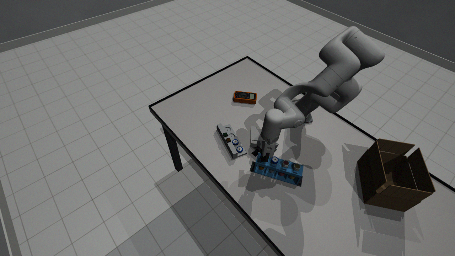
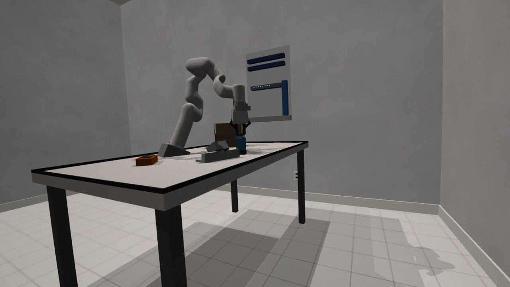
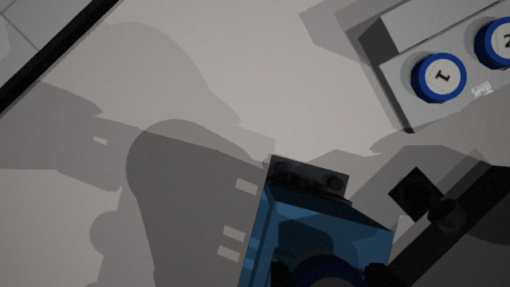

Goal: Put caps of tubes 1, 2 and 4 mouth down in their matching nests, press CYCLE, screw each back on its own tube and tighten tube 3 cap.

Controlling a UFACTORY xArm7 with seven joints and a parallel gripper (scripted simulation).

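Now: the cap 4 1 cm below my hand. Also, from my hand: cap 3 (3 cm behind, 4 cm to the left, 2 cm below); then blue key (12 cm behind, 9 cm to the right, 6 cm below); then key housing (10 cm behind, 11 cm to the right, 8 cm below).
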